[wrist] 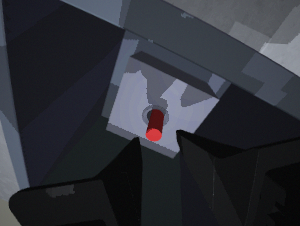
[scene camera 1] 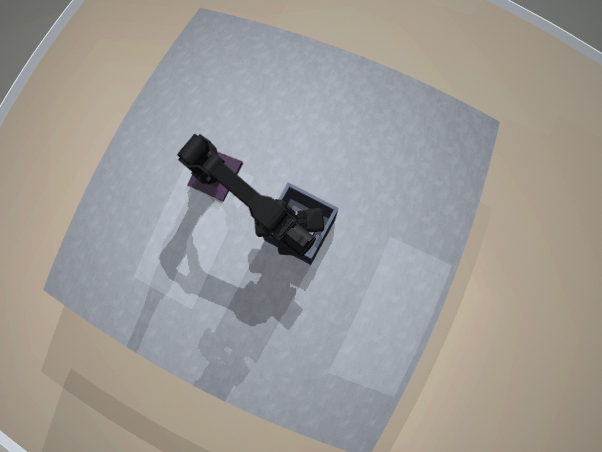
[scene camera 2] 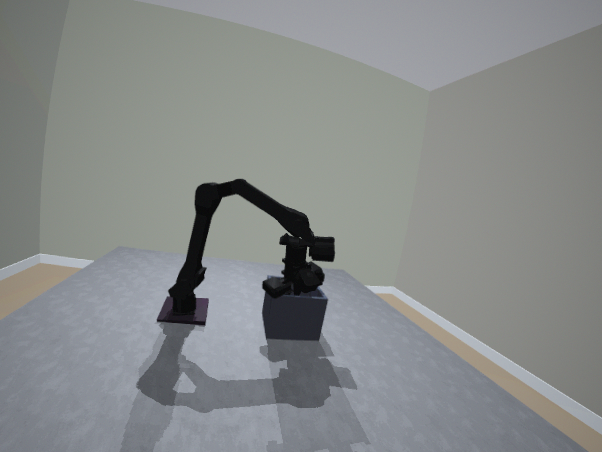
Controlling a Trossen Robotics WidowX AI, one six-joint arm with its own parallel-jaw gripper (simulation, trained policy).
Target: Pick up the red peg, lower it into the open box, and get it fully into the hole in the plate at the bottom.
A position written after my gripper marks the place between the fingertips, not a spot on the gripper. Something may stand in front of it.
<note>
In view: my gripper (scene camera 2: 291, 300), a dark box (scene camera 2: 299, 318) and a light grey plate (wrist: 148, 83).
The dark box shows as well in the wrist view (wrist: 68, 68) and in scene camera 1 (scene camera 1: 292, 195). My gripper is seen too in the wrist view (wrist: 158, 138) and in scene camera 1 (scene camera 1: 297, 223). Scene camera 2 does not show the light grey plate, which is hidden by the dark box.
</note>
